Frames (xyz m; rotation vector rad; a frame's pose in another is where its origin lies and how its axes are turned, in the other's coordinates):
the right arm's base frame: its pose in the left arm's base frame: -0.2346 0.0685 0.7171 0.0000 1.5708 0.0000
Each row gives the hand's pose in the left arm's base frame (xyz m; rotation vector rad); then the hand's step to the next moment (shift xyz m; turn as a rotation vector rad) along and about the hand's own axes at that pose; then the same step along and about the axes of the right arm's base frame.
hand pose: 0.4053 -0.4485 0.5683 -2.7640 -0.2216 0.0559
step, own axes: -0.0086 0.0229 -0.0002 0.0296 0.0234 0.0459
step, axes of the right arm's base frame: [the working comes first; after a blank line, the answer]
step, axes of the left arm's base frame: -0.0051 -0.0225 -0.0080 0.0295 -0.0005 -0.0516

0.0080 -0.0225 -0.0051 0.0516 -0.0005 0.0295
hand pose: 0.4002 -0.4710 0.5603 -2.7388 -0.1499 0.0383
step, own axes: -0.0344 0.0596 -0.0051 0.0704 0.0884 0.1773
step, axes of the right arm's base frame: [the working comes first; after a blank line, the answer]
step, axes of the left arm's base frame: -0.0280 -0.0604 -0.0183 0.0703 -0.0048 -0.1981

0.0183 -0.0604 -0.0280 0.1981 -0.0048 0.0703
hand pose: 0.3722 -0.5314 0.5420 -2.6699 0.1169 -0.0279
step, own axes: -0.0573 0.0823 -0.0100 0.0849 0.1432 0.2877
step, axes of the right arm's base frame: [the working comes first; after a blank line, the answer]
step, axes of the left arm's base frame: -0.0639 -0.0726 -0.0283 0.0848 -0.0050 -0.3214

0.0283 -0.0726 -0.0639 0.3214 -0.0050 0.0848
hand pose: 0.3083 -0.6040 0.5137 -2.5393 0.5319 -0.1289
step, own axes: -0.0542 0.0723 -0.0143 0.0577 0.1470 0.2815
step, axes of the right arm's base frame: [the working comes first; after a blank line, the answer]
step, axes of the left arm's base frame: -0.0775 -0.0417 -0.0249 0.0573 -0.0001 -0.3176

0.0249 -0.0417 -0.0775 0.3176 -0.0001 0.0573
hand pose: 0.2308 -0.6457 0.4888 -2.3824 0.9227 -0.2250
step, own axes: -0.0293 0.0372 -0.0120 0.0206 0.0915 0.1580
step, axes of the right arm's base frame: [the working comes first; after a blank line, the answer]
step, axes of the left arm's base frame: -0.0471 -0.0083 -0.0098 0.0182 0.0023 -0.1828

0.0098 -0.0083 -0.0471 0.1828 0.0023 0.0182
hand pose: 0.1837 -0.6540 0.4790 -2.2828 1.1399 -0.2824
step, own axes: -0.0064 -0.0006 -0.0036 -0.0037 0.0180 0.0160
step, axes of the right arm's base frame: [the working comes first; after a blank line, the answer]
step, axes of the left arm's base frame: -0.0051 0.0039 0.0037 -0.0075 0.0006 -0.0232

-0.0037 0.0039 -0.0051 0.0232 0.0006 -0.0075
